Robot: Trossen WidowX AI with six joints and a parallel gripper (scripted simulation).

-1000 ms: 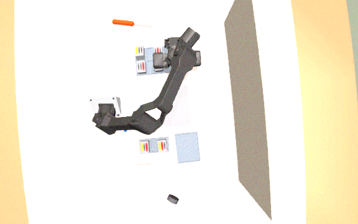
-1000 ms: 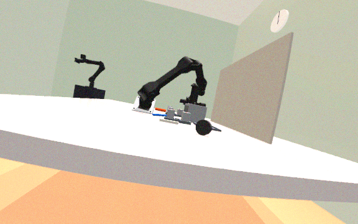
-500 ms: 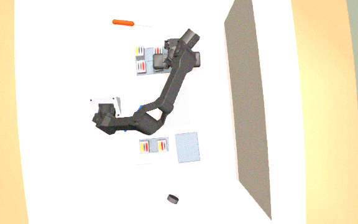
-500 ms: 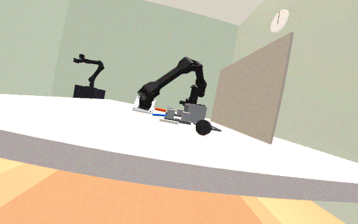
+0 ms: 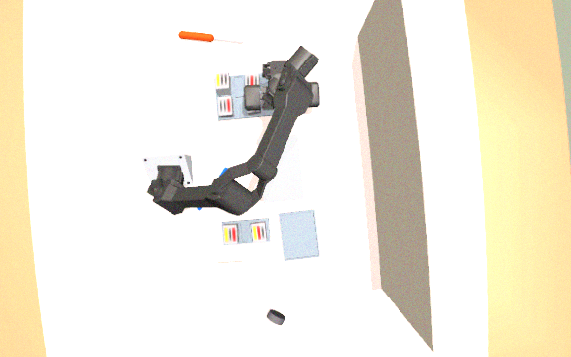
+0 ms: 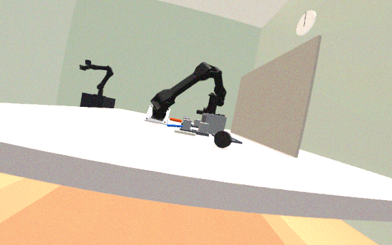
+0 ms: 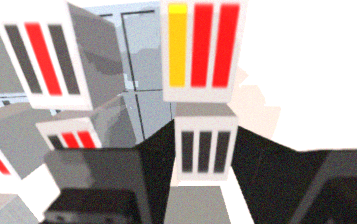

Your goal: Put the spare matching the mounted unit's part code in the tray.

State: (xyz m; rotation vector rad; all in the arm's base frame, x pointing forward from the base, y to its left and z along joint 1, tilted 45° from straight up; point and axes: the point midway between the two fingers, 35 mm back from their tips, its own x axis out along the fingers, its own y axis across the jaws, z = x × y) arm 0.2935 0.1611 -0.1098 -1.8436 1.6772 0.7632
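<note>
Now: the flat tray 5 cm ahead of my gripper tip, 36 cm to the right of it and 1 cm below it. Round my gripper tip: blue stick: 19 cm behind, 23 cm to the right, 1 cm below; then labelled block: 2 cm above; then mounted unit: 17 cm to the right, 3 cm above.
</note>
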